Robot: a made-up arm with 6 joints. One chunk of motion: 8 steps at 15 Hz.
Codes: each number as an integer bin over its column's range. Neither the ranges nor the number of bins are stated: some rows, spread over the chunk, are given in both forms.
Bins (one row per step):
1: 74 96 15 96 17 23
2: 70 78 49 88 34 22
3: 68 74 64 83 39 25
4: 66 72 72 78 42 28
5: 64 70 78 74 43 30
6: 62 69 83 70 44 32
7: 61 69 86 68 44 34
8: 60 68 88 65 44 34
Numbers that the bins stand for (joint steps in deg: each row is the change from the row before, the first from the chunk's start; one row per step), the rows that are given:
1: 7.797 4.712 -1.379 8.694 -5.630 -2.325
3: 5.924 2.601 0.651 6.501 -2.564 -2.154
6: 4.052 2.121 1.437 4.308 -1.867 -1.553
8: 3.427 2.025 1.644 3.465 -1.867 -1.381
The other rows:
2: 6.548 2.985 0.029 7.344 -3.261 -2.411
4: 5.300 2.409 0.982 5.658 -2.145 -1.896
5: 4.676 2.217 1.230 4.983 -2.006 -1.724
7: 3.739 2.121 1.562 3.971 -1.867 -1.381

